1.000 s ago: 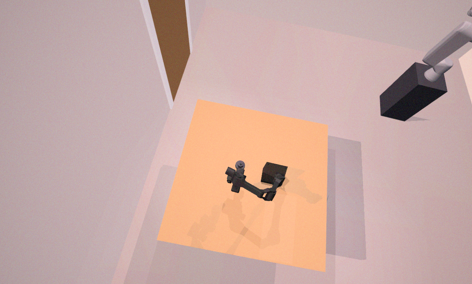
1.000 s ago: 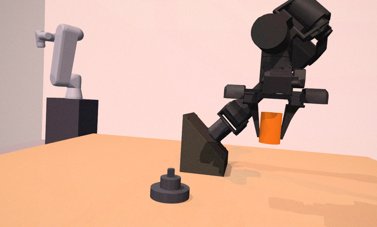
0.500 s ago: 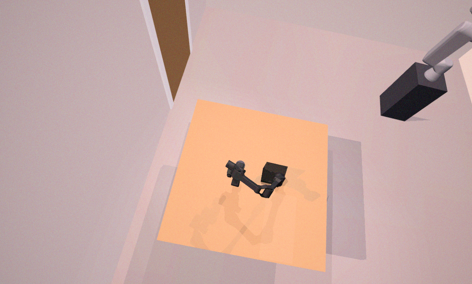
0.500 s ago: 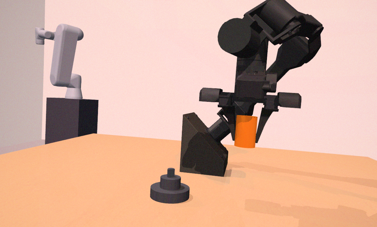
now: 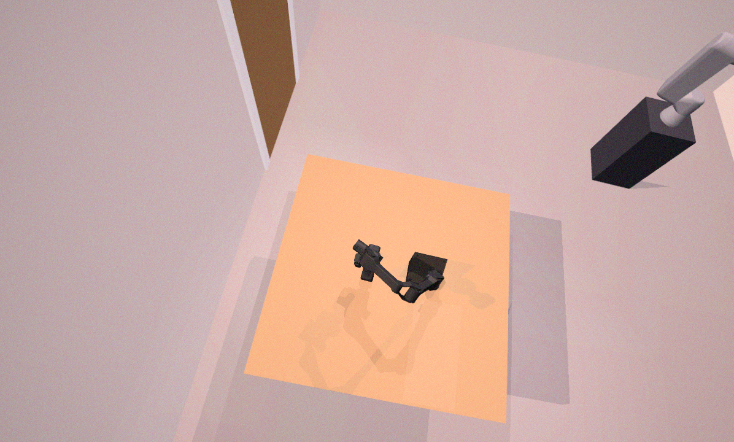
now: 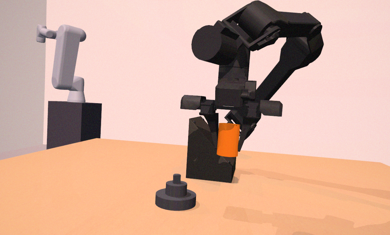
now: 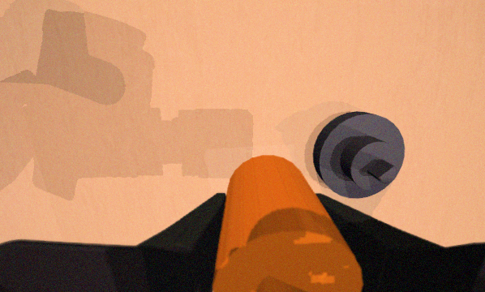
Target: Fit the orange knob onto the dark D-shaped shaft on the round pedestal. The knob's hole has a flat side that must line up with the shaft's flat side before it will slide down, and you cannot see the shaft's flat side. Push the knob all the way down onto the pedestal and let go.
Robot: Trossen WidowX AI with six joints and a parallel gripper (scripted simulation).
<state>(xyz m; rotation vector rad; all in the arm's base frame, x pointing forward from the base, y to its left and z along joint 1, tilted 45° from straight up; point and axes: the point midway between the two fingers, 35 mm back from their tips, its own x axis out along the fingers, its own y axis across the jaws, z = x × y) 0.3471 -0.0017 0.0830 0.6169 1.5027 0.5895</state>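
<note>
My gripper tip is now 2 cm past the round dark pedestal, 10 cm to the left of it and 9 cm above it. The rest, counted from my gripper tip: orange knob 2 cm above.
</note>
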